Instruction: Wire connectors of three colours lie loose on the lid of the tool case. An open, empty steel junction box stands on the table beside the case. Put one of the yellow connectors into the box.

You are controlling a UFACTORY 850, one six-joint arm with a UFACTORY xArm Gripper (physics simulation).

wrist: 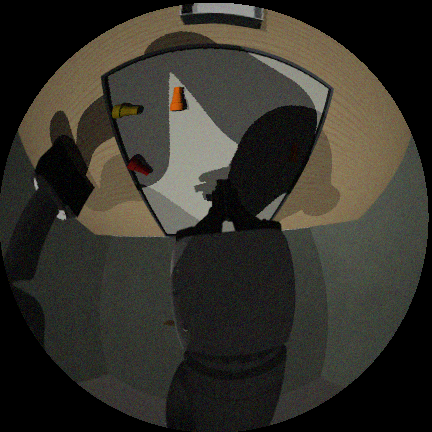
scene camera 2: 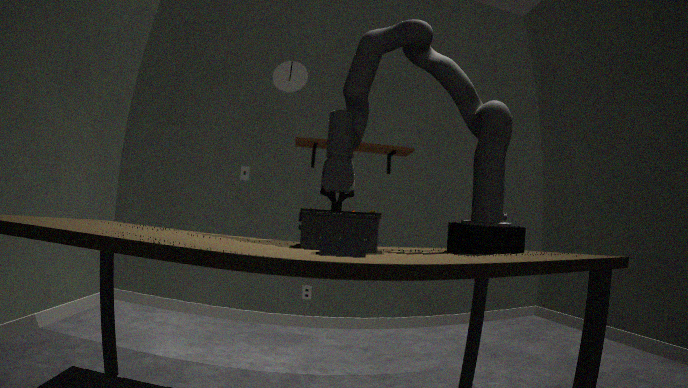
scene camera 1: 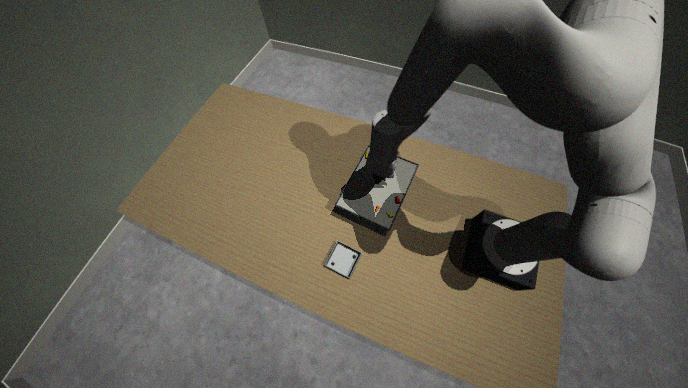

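Observation:
My gripper [scene camera 2: 336, 206] [wrist: 223, 187] is shut with nothing between its fingers, low over the lid of the tool case [scene camera 1: 407, 172] [scene camera 2: 345, 227] [wrist: 210, 65]. One yellow connector [scene camera 1: 389, 215] [wrist: 126, 110] lies near the lid's edge. Another yellow connector [scene camera 1: 367, 155] shows at the lid's far edge in scene camera 1, partly hidden by the arm. The lid right around the fingertips is partly hidden. The open steel junction box [scene camera 1: 342, 259] [scene camera 2: 342, 250] [wrist: 221, 20] stands beside the case and shows no connector inside in scene camera 1.
An orange connector [scene camera 1: 377, 208] [wrist: 177, 99] and a red connector [scene camera 1: 398, 199] [wrist: 140, 165] lie on the lid near the first yellow one. Another red connector [wrist: 294, 152] lies in dark shadow. The arm's black base [scene camera 1: 475, 245] [scene camera 2: 486, 238] stands on the table [scene camera 1: 200, 165].

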